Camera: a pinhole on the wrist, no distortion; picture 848 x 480 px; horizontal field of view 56.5 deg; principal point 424.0 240.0 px. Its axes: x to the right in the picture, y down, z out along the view. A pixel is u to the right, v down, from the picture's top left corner.
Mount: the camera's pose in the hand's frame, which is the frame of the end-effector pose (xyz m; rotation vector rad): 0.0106 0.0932 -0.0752 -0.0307 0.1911 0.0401
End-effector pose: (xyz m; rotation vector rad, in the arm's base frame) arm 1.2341 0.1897 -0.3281 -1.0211 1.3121 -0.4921
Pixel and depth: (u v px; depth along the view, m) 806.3 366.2 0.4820
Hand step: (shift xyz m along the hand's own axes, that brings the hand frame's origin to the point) 0.3276 0.1954 0.3513
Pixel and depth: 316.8 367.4 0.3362
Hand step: 0.0271 0.1573 0.2620
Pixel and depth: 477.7 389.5 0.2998
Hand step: 0.0849 0.1610 0.2136
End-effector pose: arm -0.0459 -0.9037 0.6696 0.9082 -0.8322 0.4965
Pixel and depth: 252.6 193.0 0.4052
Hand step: 0.0020 0.0798 0.3398
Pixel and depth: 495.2 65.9 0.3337
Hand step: 0.1064 0.0322 0.2485
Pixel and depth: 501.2 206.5 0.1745
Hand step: 0.0607 0.0924 0.0930
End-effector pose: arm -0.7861 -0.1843 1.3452 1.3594 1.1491 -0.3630
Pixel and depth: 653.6 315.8 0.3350
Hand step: 0.1682 0.1404 0.2341
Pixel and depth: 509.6 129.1 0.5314
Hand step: 0.1709 0.0390 0.4373
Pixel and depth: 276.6 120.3 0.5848
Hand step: 0.0179 0.0206 0.5219
